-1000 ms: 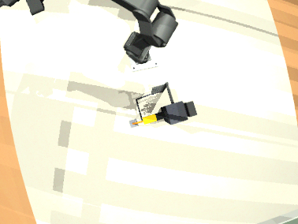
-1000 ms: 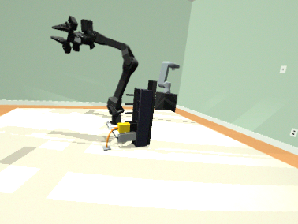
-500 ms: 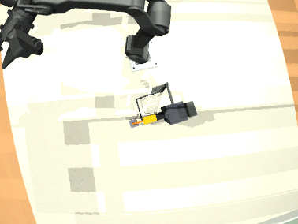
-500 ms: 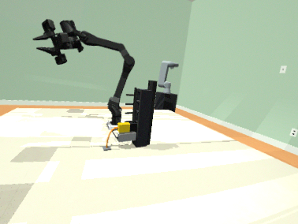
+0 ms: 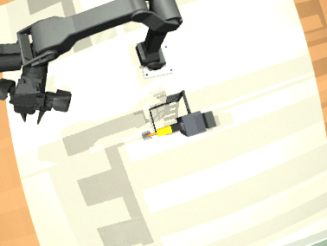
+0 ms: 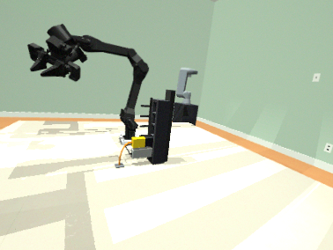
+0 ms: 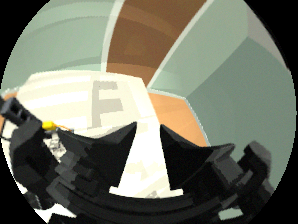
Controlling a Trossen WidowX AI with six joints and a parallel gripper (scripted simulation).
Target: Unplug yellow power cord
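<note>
Right now the yellow plug is 34 cm to the left of my gripper tip, 21 cm below it and 12 cm ahead of it.
</note>
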